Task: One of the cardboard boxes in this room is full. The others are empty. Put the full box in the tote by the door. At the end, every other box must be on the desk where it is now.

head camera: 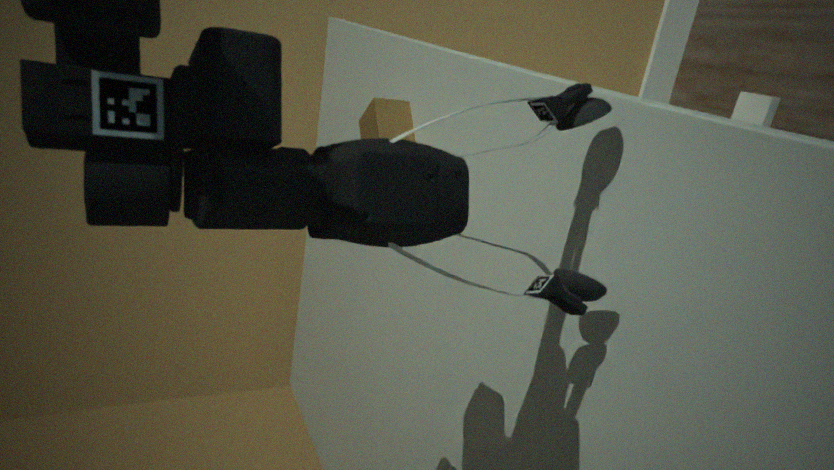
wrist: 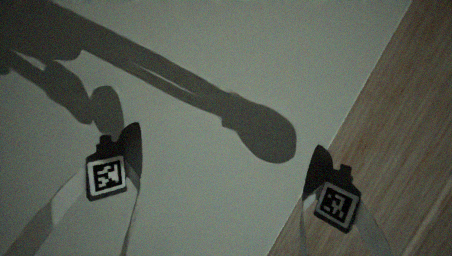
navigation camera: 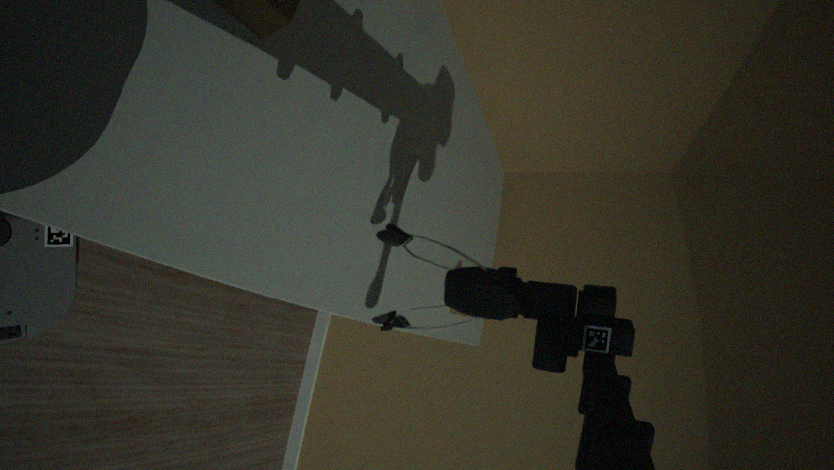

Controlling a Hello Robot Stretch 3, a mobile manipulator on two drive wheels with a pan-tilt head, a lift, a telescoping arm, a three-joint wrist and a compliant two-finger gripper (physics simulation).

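Places are measured from the robot's base along level axes (x left, y back, z up), in centimetres.
Pixels of known places: gripper, between the fingertips: (head camera: 598,200) (navigation camera: 377,276).
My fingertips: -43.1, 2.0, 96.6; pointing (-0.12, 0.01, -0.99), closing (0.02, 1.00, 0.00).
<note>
For each thing: its middle in the pictures, then the offset to it from my fingertips, as dx, dy, dz. "*": a spot on its surface instead. Level surfaces: height alone.
- white desk, height of its surface: dz -1.5
- small cardboard box, middle of its body: (head camera: 387,141) -39.6, +9.6, +1.0
- brown box, a spot on its surface: (navigation camera: 262,14) * +25.6, -28.2, +1.6
- wood floor, height of its surface: dz -96.6
My gripper (head camera: 586,199) (navigation camera: 389,278) (wrist: 225,153) is open, with its two fingers wide apart and no object between them. It hangs above the white desk (head camera: 700,291) (navigation camera: 204,145) (wrist: 350,50), near the edge. One small cardboard box (head camera: 391,116) stands on the desk near its far corner, behind the gripper body, which partly hides it. Another brown box (navigation camera: 262,14) shows in part at the top of the navigation view, in shadow. Whether either box is full cannot be told. The tote and the door do not show in these views.
Ochre walls (head camera: 145,326) (navigation camera: 589,87) stand beside the desk. A white strip (head camera: 668,52) (navigation camera: 306,391) runs between wall and wood floor (head camera: 776,52) (navigation camera: 175,350) (wrist: 425,100). A small white block (head camera: 754,109) shows past the desk edge. My base (navigation camera: 40,280) is at the left.
</note>
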